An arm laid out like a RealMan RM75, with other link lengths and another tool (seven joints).
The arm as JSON. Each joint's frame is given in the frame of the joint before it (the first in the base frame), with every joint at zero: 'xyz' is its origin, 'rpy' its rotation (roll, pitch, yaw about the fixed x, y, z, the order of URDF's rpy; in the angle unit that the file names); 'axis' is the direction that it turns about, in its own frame. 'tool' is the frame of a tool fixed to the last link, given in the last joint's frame.
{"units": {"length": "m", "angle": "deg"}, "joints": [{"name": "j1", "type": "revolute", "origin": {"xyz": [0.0, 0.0, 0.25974], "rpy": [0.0, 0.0, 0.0]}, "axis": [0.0, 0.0, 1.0]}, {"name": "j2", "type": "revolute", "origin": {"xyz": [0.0, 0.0, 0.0], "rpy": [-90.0, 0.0, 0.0]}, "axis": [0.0, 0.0, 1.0]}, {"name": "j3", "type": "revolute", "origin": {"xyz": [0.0, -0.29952, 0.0], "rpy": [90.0, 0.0, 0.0]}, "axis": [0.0, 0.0, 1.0]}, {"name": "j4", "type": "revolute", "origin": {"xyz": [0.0, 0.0, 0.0], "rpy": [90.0, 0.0, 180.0]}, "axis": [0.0, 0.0, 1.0]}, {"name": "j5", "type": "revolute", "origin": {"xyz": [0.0, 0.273, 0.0], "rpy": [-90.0, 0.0, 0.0]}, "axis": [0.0, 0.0, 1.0]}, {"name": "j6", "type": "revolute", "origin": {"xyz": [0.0, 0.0, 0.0], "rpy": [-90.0, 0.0, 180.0]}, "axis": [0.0, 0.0, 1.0]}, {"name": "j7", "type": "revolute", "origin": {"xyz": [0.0, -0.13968, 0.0], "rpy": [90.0, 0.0, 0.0]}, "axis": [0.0, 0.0, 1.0]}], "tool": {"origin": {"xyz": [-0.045, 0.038, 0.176], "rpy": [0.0, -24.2, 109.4]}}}
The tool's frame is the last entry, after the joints.
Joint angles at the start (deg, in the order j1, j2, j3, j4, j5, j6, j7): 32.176 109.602 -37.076 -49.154 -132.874 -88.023 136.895
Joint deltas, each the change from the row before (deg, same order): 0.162 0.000 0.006 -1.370 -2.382 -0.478 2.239; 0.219 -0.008 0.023 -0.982 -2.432 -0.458 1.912; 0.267 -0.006 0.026 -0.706 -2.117 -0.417 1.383; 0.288 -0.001 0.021 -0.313 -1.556 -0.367 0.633; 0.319 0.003 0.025 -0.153 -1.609 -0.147 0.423; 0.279 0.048 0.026 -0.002 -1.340 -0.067 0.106; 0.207 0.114 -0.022 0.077 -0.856 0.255 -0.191; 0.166 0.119 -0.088 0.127 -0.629 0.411 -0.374; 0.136 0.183 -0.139 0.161 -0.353 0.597 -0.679; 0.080 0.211 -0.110 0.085 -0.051 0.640 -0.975; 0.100 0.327 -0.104 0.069 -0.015 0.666 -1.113; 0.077 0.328 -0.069 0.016 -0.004 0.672 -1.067; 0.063 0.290 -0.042 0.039 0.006 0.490 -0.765; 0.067 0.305 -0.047 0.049 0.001 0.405 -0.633; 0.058 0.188 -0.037 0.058 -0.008 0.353 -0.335; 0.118 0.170 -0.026 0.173 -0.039 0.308 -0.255
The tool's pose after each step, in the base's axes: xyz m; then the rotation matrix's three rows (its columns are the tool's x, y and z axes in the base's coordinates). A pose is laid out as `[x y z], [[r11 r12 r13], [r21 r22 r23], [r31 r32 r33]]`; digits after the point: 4 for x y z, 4 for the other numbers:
[0.3301 0.5345 -0.0185], [[-0.8787 0.0708 0.4721], [0.2496 0.9111 0.3280], [-0.4069 0.4060 -0.8183]]
[0.3384 0.5333 -0.0174], [[-0.8585 0.0889 0.5051], [0.2727 0.9132 0.3028], [-0.4343 0.3977 -0.8082]]
[0.3452 0.5320 -0.0167], [[-0.8405 0.1014 0.5323], [0.2886 0.9152 0.2814], [-0.4586 0.3901 -0.7984]]
[0.3495 0.5305 -0.0173], [[-0.8281 0.1058 0.5505], [0.2938 0.9183 0.2655], [-0.4775 0.3816 -0.7915]]
[0.3545 0.5293 -0.0181], [[-0.8147 0.1079 0.5697], [0.2978 0.9209 0.2514], [-0.4975 0.3744 -0.7825]]
[0.3585 0.5280 -0.0196], [[-0.8041 0.1072 0.5848], [0.2978 0.9239 0.2401], [-0.5146 0.3672 -0.7748]]
[0.3611 0.5280 -0.0213], [[-0.7972 0.1020 0.5950], [0.2951 0.9257 0.2366], [-0.5266 0.3642 -0.7681]]
[0.3632 0.5284 -0.0231], [[-0.7919 0.0936 0.6035], [0.2901 0.9272 0.2369], [-0.5374 0.3627 -0.7614]]
[0.3641 0.5294 -0.0254], [[-0.7891 0.0797 0.6091], [0.2810 0.9285 0.2425], [-0.5463 0.3626 -0.7551]]
[0.3636 0.5309 -0.0274], [[-0.7890 0.0607 0.6113], [0.2682 0.9293 0.2539], [-0.5527 0.3643 -0.7495]]
[0.3622 0.5324 -0.0304], [[-0.7900 0.0393 0.6118], [0.2526 0.9302 0.2664], [-0.5586 0.3651 -0.7448]]
[0.3609 0.5340 -0.0330], [[-0.7906 0.0187 0.6121], [0.2384 0.9301 0.2795], [-0.5640 0.3669 -0.7397]]
[0.3597 0.5349 -0.0356], [[-0.7914 0.0045 0.6113], [0.2281 0.9299 0.2884], [-0.5672 0.3677 -0.7369]]
[0.3583 0.5356 -0.0385], [[-0.7924 -0.0071 0.6099], [0.2188 0.9301 0.2951], [-0.5694 0.3673 -0.7355]]
[0.3576 0.5364 -0.0402], [[-0.7927 -0.0137 0.6095], [0.2145 0.9296 0.2998], [-0.5707 0.3683 -0.7339]]
[0.3568 0.5371 -0.0424], [[-0.7932 -0.0182 0.6087], [0.2106 0.9297 0.3023], [-0.5714 0.3680 -0.7336]]

